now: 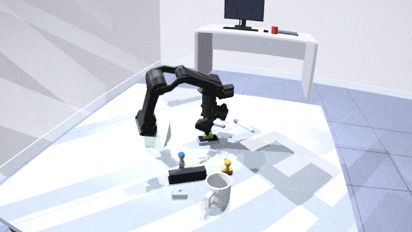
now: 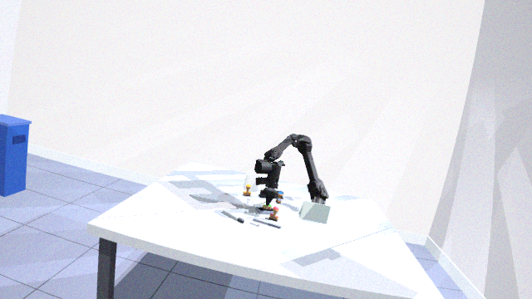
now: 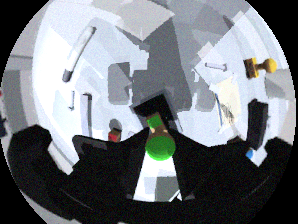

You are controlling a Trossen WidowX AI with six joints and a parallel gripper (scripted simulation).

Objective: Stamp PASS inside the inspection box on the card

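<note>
My gripper tip is right at the green-knobbed PASS stamp. Round my gripper tip: red-knobbed stamp: 40 mm behind, 80 mm to the left, 20 mm below; ink pad: 30 mm below; white card: 30 mm ahead, 150 mm to the right, 40 mm below.
</note>
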